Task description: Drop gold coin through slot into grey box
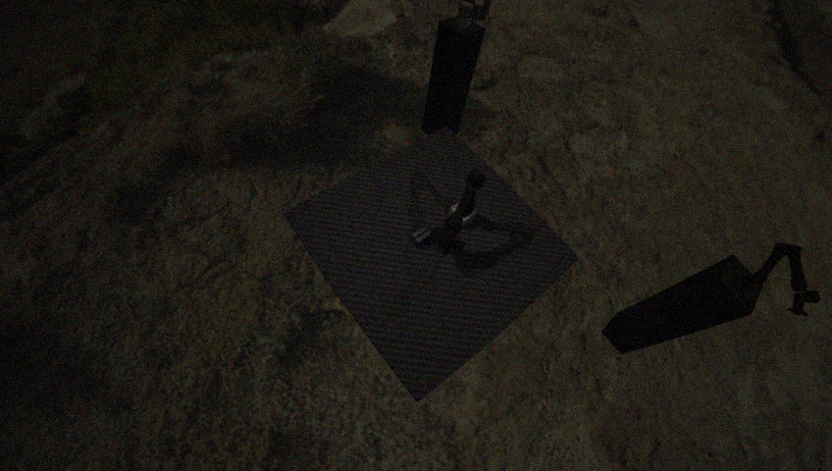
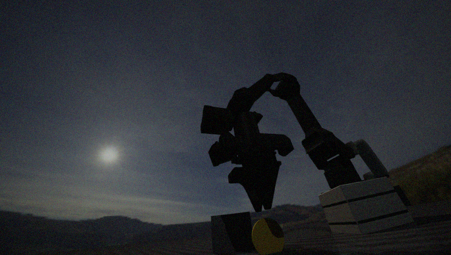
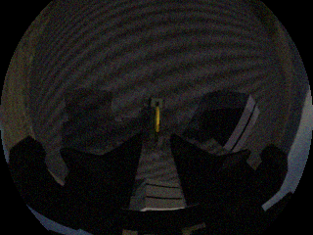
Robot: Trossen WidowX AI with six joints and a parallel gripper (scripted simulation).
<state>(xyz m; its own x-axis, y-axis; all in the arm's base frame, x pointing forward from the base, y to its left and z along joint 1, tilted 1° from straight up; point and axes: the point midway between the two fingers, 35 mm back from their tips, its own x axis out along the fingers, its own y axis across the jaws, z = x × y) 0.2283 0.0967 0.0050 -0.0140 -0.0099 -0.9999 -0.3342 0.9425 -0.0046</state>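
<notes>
My gripper tip is 4 cm above the coin.
</notes>
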